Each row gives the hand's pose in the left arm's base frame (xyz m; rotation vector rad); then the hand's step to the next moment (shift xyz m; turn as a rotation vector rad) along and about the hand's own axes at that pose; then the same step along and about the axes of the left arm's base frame.
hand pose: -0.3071 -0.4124 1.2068 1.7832 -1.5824 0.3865
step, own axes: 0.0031 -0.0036 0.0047 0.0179 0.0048 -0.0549
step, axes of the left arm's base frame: 0.0030 -0.0055 -0.0024 0.0117 0.0238 0.0515
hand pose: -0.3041 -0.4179 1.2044 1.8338 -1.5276 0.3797
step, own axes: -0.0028 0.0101 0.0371 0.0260 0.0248 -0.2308
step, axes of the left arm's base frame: -0.0181 -0.0236 -0.0246 0.0319 0.1359 0.1873
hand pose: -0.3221 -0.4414 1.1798 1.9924 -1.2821 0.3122
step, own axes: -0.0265 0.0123 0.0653 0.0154 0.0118 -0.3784
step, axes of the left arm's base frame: -0.0348 -0.0298 -0.0550 0.0644 0.2481 0.2791
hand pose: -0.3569 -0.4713 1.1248 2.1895 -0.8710 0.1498
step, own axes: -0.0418 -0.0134 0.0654 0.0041 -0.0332 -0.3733
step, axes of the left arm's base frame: -0.0337 -0.0163 -0.0693 0.0833 0.2722 0.2438
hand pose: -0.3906 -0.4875 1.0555 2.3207 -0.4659 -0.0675
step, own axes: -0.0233 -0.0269 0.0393 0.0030 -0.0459 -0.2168
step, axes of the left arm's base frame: -0.0206 -0.0009 -0.0488 0.0573 0.1751 0.1232
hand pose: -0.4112 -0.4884 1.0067 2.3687 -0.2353 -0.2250
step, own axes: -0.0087 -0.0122 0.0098 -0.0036 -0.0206 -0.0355
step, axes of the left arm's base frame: -0.0094 0.0043 -0.0146 0.0068 0.0390 0.0115
